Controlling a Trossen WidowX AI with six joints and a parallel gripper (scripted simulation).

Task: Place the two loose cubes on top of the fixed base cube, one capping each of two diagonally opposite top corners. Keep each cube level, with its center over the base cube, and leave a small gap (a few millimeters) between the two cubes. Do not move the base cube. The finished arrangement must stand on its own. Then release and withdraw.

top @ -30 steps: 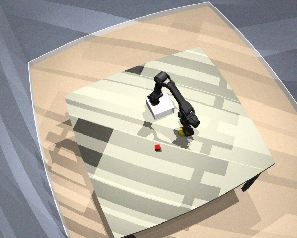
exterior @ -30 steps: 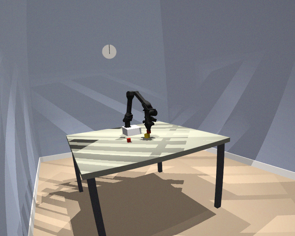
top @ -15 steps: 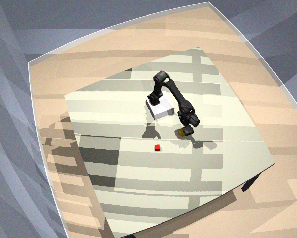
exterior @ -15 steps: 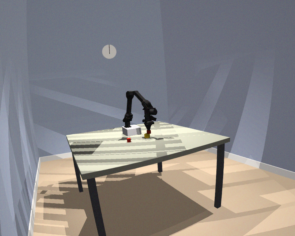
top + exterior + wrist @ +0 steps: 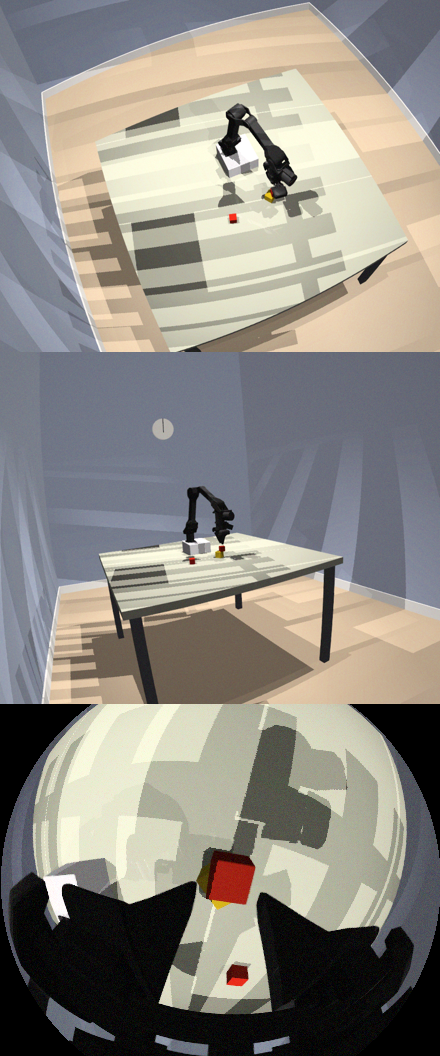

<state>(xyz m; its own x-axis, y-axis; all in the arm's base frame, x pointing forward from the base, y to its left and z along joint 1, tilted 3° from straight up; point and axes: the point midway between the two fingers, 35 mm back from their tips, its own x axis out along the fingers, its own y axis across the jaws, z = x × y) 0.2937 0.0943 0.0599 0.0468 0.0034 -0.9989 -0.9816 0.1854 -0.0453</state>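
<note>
My gripper tip is now 7 cm above the yellow cube and 2 cm to the left of it.
</note>
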